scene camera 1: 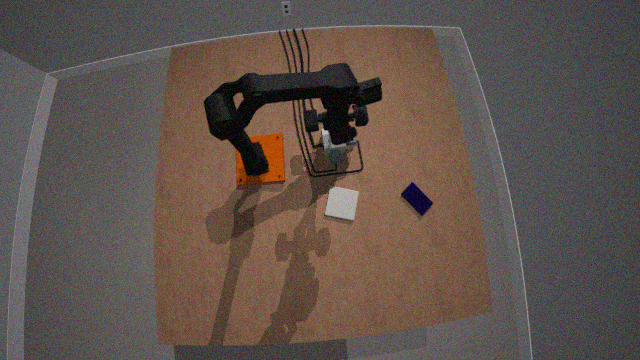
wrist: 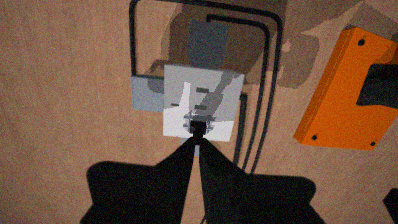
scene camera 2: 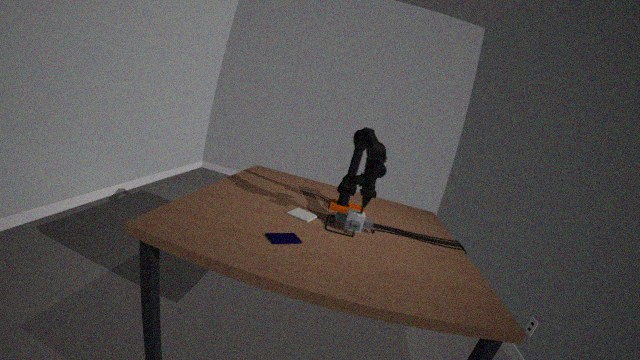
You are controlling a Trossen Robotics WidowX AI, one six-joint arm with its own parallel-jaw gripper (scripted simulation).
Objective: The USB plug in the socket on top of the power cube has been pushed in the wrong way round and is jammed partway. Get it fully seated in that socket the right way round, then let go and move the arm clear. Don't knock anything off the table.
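My gripper [scene camera 1: 333,127] and a flat white block [scene camera 1: 341,203] visible. My gripper [wrist: 197,141] visible too. Flat white block out of frame in the wrist view.
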